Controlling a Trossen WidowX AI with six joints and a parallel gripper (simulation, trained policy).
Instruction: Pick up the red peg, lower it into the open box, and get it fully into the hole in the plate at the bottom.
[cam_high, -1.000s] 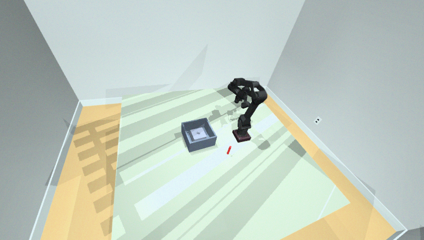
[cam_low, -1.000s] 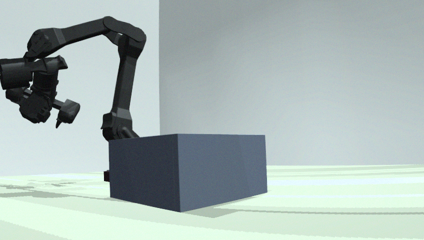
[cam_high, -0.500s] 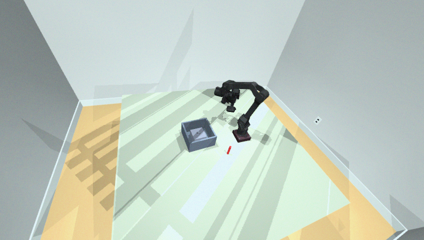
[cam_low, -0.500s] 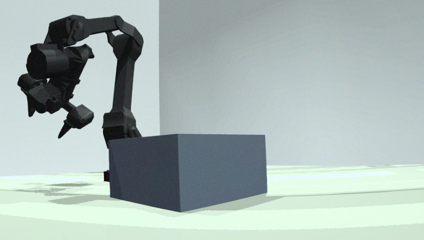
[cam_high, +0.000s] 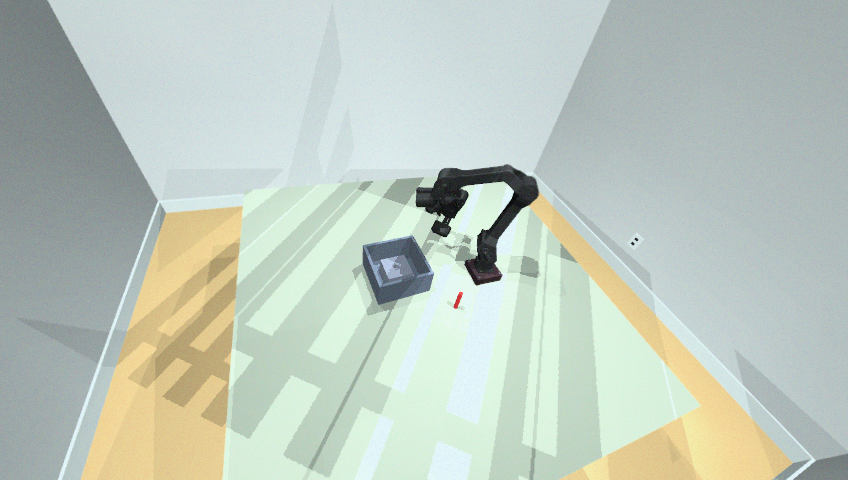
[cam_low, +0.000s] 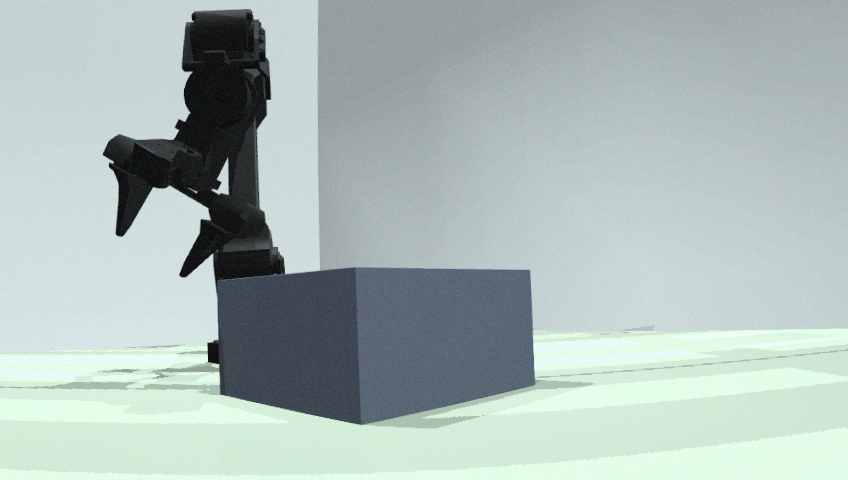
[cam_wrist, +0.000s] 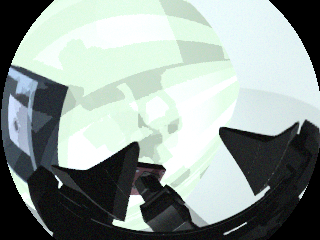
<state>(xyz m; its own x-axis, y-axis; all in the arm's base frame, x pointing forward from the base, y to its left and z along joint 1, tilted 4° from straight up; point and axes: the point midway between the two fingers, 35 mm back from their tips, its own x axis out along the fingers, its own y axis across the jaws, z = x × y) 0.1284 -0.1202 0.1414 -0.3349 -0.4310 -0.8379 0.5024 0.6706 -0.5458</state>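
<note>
Now: gripper tip 300 mm to the right of the red peg, 90 mm above it and 20 mm short of it. Also, from my gripper tip: blue-grey box: 220 mm ahead, 160 mm to the left, 100 mm below.
</note>
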